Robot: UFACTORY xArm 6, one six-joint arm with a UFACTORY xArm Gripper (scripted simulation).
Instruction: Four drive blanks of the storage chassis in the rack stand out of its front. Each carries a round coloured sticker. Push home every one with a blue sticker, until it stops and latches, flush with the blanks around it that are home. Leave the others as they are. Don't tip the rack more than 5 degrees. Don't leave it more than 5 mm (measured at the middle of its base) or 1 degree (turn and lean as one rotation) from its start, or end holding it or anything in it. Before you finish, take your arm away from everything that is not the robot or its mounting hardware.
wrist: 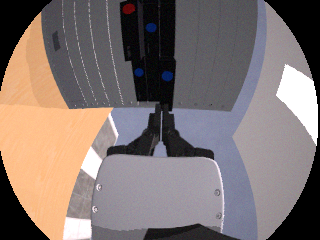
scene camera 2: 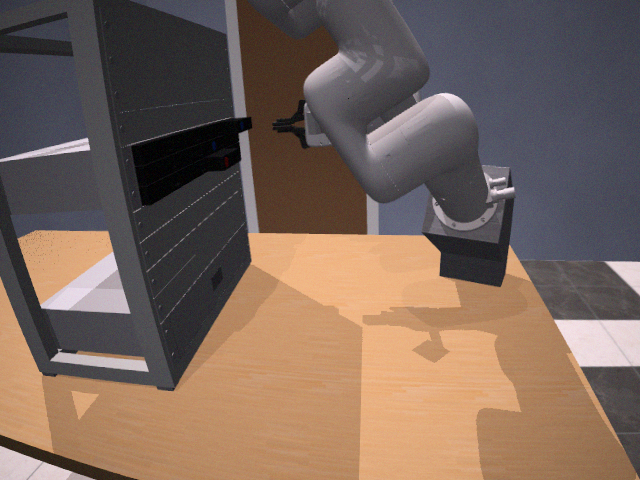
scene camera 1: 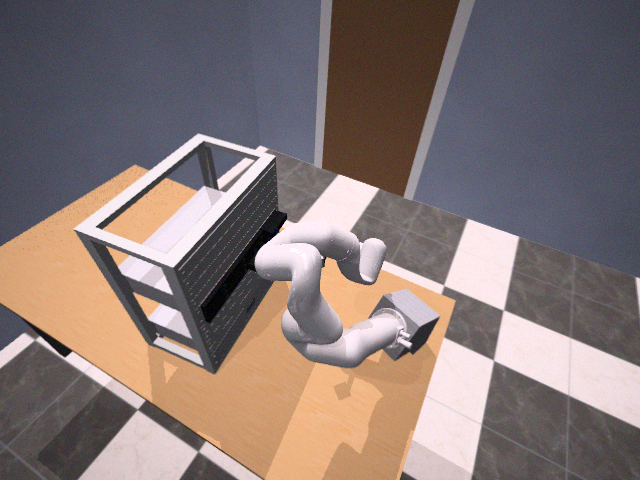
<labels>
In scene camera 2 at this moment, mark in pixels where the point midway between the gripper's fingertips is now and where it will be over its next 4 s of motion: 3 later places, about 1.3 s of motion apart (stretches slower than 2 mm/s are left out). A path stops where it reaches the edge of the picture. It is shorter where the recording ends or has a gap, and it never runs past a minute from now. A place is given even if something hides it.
The gripper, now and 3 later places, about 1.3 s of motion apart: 273,126; 249,124; 239,125; 233,125
</labels>
